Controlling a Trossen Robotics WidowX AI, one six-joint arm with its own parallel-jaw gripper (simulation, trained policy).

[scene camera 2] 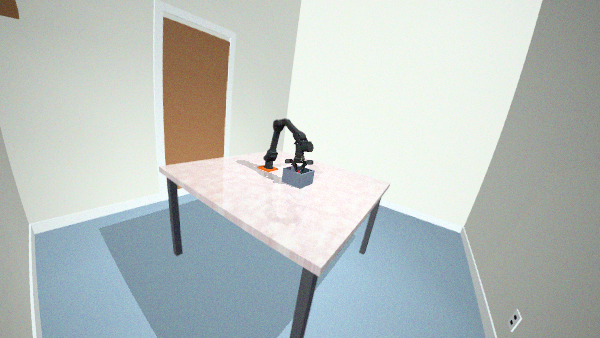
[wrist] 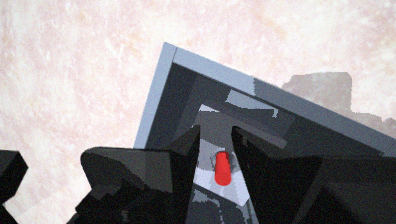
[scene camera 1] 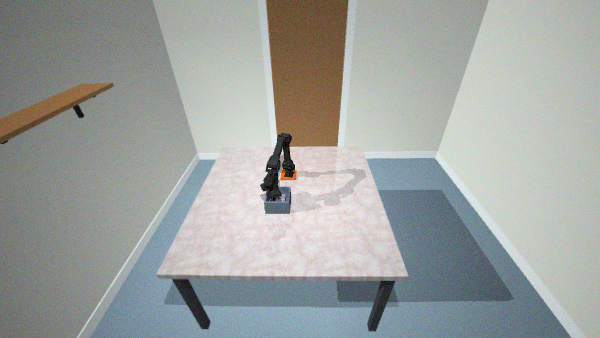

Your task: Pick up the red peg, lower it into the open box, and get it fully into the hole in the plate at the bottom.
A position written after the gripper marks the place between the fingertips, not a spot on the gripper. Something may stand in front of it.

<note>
In view: the gripper (wrist: 215, 130) and a plate (wrist: 216, 121).
</note>
